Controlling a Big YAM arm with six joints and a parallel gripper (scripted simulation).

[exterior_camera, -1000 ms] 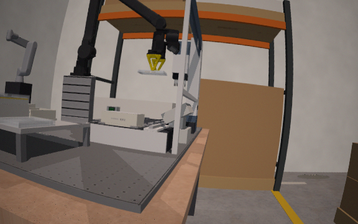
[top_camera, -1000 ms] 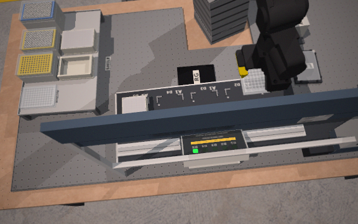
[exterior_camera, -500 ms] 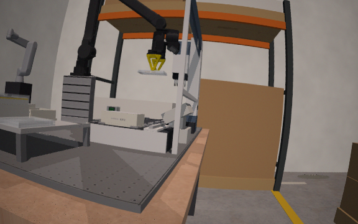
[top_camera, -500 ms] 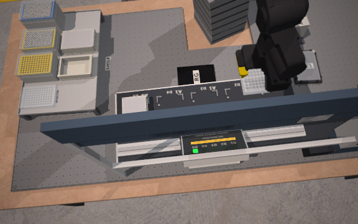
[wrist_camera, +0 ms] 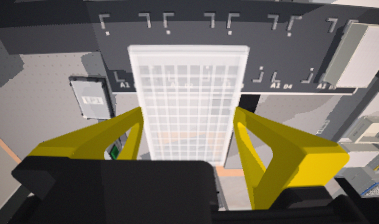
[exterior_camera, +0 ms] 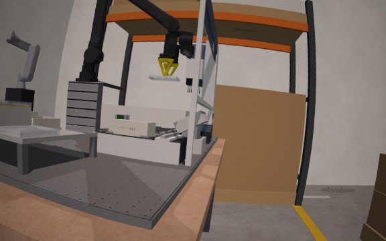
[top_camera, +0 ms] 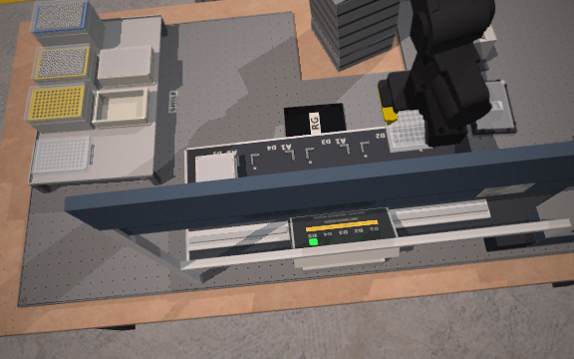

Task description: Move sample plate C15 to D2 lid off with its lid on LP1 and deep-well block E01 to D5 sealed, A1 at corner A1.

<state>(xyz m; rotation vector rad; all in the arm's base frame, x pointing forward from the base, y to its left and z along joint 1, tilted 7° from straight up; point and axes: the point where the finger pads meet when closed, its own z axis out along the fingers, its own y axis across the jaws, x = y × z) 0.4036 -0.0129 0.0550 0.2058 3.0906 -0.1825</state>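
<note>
Right now the sample plate C15 is 1 cm behind my hand and 1 cm below it. The rest, counted from my hand: clear plate lid: 11 cm behind, 31 cm to the left, 28 cm below; then black regrip nest RG: 18 cm behind, 12 cm to the right, 29 cm below; then blue gantry beam: 17 cm ahead, 11 cm to the right, 22 cm above.
</note>
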